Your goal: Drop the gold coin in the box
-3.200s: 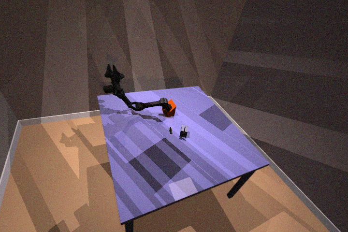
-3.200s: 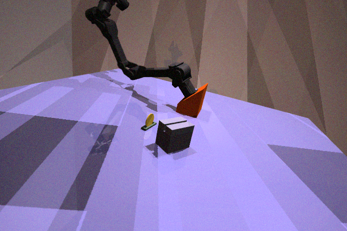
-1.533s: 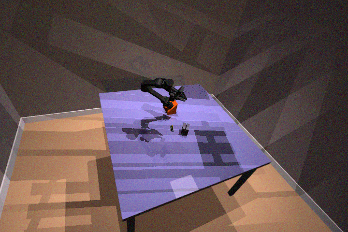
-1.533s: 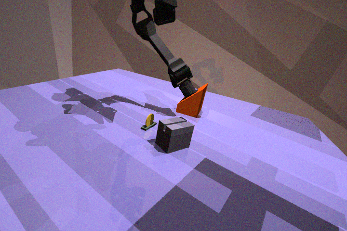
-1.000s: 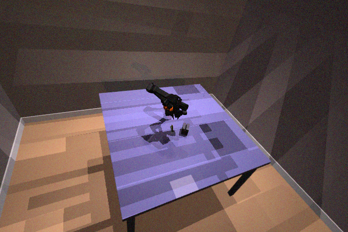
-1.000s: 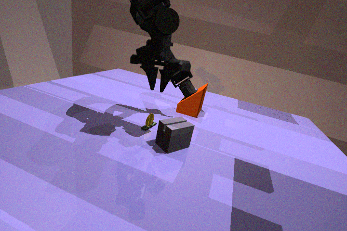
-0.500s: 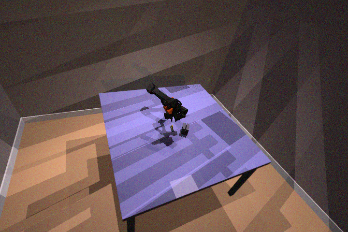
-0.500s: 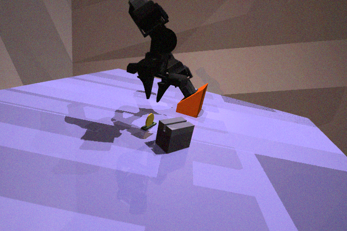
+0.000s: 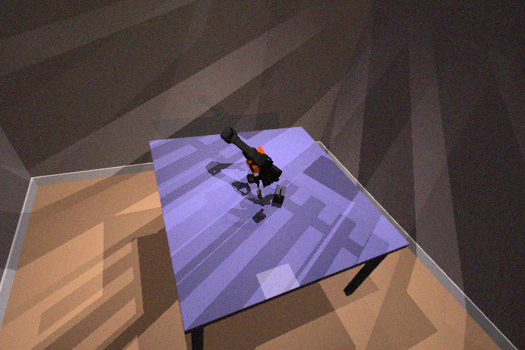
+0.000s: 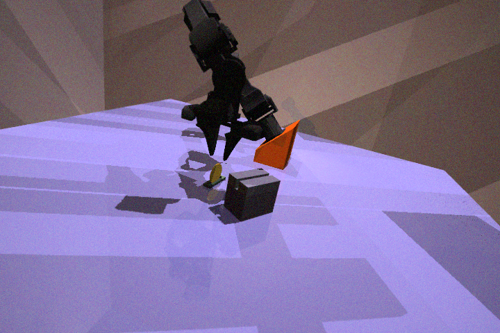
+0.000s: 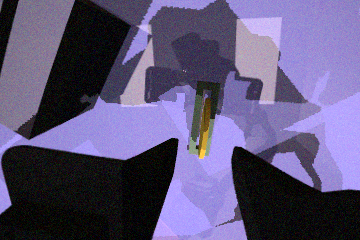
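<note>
Now: gripper tip 4 cm above the coin.
</note>
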